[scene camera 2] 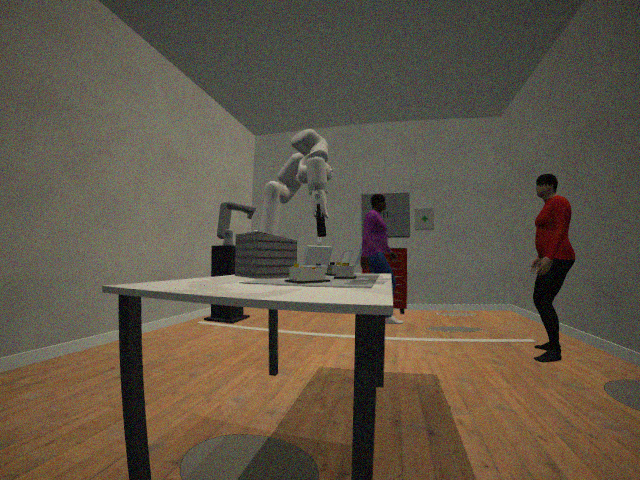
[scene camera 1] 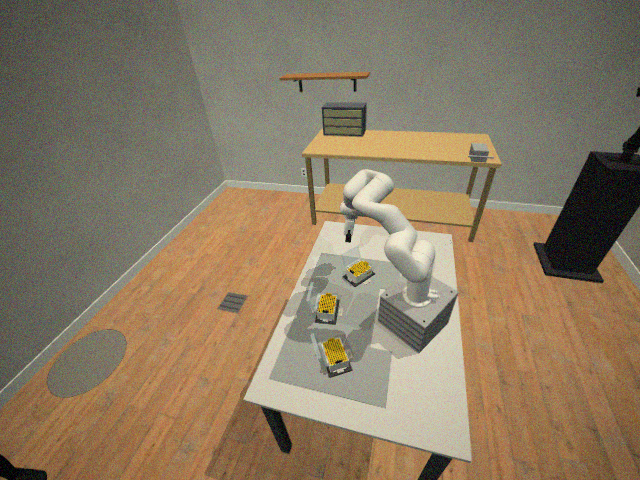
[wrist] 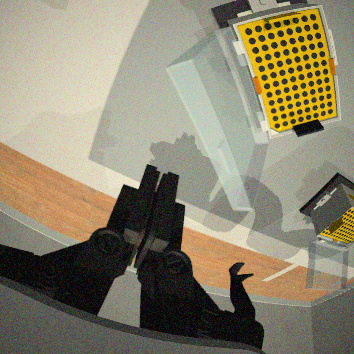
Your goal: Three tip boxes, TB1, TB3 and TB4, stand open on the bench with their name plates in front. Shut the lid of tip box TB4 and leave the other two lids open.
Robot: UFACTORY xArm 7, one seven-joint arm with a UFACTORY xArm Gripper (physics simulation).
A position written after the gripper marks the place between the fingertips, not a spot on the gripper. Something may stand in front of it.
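The gripper (wrist: 153, 189) is visible together with a clear lid (wrist: 211, 77). A grey mat (scene camera 1: 297, 364) (wrist: 144, 120) can be seen as well.
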